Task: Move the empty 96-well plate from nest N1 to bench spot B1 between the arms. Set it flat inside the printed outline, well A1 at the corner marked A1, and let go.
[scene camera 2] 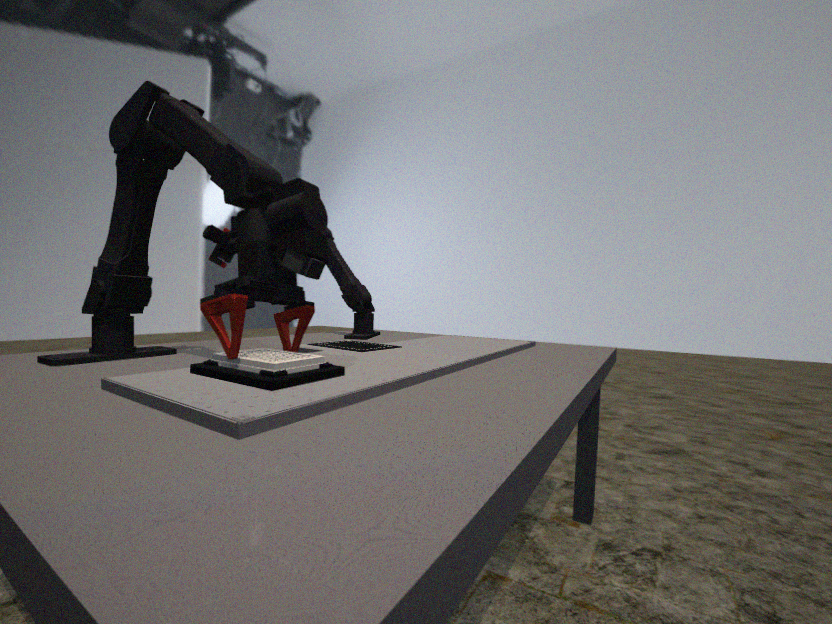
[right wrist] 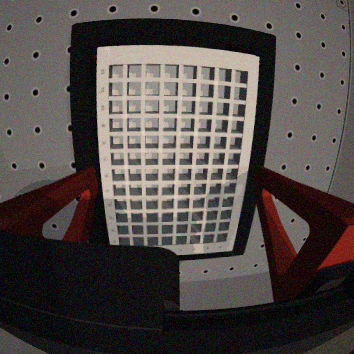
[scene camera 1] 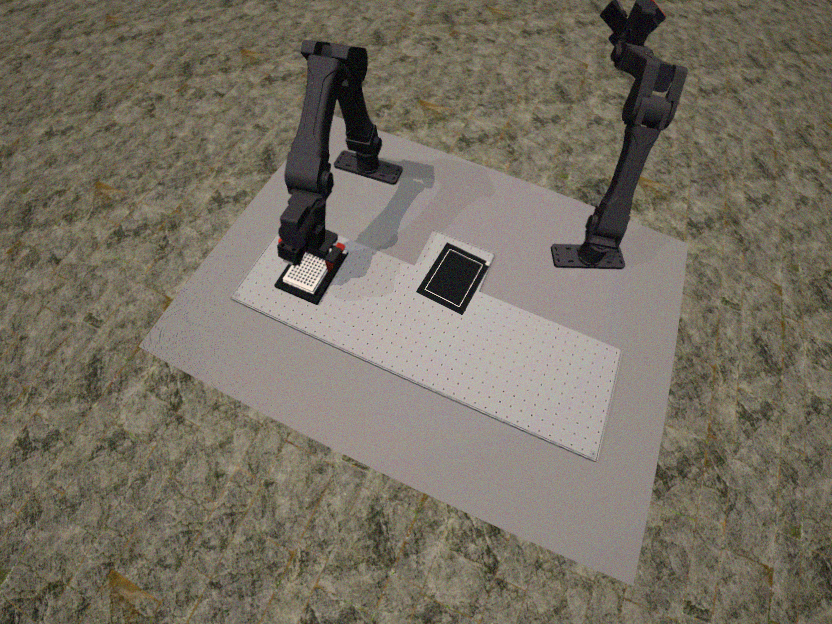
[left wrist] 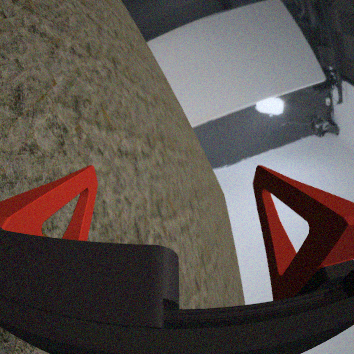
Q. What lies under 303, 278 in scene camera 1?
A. A white well plate.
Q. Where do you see a white well plate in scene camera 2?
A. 254, 360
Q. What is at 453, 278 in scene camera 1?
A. A black outlined rectangle.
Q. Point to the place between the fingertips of my right gripper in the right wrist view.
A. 175, 174
